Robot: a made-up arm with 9 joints. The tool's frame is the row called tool.
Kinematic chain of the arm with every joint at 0, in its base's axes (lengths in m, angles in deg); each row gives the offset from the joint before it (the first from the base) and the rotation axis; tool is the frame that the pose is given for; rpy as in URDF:
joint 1: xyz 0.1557 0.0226 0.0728 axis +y
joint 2: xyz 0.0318 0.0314 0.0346 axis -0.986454 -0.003 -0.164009
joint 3: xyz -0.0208 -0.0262 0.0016 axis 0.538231 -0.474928 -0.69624
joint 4: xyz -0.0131 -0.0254 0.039 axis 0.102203 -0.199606 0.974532
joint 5: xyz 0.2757 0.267 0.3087 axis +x
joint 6: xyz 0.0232 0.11 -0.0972 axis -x
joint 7: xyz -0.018 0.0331 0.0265 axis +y
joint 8: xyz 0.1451 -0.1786 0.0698 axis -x
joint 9: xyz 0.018 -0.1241 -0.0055 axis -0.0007 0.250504 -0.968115
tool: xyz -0.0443 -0.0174 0.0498 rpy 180 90 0
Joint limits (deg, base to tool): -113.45..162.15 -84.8..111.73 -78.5..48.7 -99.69..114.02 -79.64..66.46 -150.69..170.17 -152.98..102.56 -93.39..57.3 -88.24..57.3
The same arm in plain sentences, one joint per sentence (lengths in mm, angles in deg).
The arm has nine revolute joints in a row. What follows holds with every joint at zero, and every direction is one of the base frame's.
Joint 1 lies 155.7 mm along +x and 22.6 mm along +y and 72.8 mm along +z from the base frame's origin and turns about +y, from -113.45 to 162.15 deg.
Joint 2 lies 31.8 mm along +x and 31.4 mm along +y and 34.6 mm along +z from joint 1 and turns about the direction (-0.986457, -0.003, -0.163993), from -84.80 to 111.73 deg.
Joint 3 lies 20.8 mm along -x and 26.2 mm along -y and 1.6 mm along +z from joint 2 and turns about the direction (0.538231, -0.474928, -0.69624), from -78.50 to 48.70 deg.
Joint 4 lies 13.1 mm along -x and 25.4 mm along -y and 39.0 mm along +z from joint 3 and turns about the direction (0.102203, -0.199606, 0.974532), from -99.69 to 114.02 deg.
Joint 5 lies 275.7 mm along +x and 267.0 mm along +y and 308.7 mm along +z from joint 4 and turns about +x, from -79.64 to 66.46 deg.
Joint 6 lies 23.2 mm along +x and 110.0 mm along +y and 97.2 mm along -z from joint 5 and turns about -x, from -150.69 to 170.17 deg.
Joint 7 lies 18.0 mm along -x and 33.1 mm along +y and 26.5 mm along +z from joint 6 and turns about +y, from -152.98 to 102.56 deg.
Joint 8 lies 145.1 mm along +x and 178.6 mm along -y and 69.8 mm along +z from joint 7 and turns about -x, from -93.39 to 57.30 deg.
Joint 9 lies 18.0 mm along +x and 124.1 mm along -y and 5.5 mm along -z from joint 8 and turns about the direction (-0.0007, 0.250504, -0.968115), from -88.24 to 57.30 deg.
The tool frame, which is the frame that the pose is given for, lies 44.3 mm along -x and 17.4 mm along -y and 49.8 mm along +z from joint 9; its axes are the base frame's turned by roll 180.00, pitch 90.00 and yaw 0.00 deg (as in URDF: about the fixed x, then y, then z).

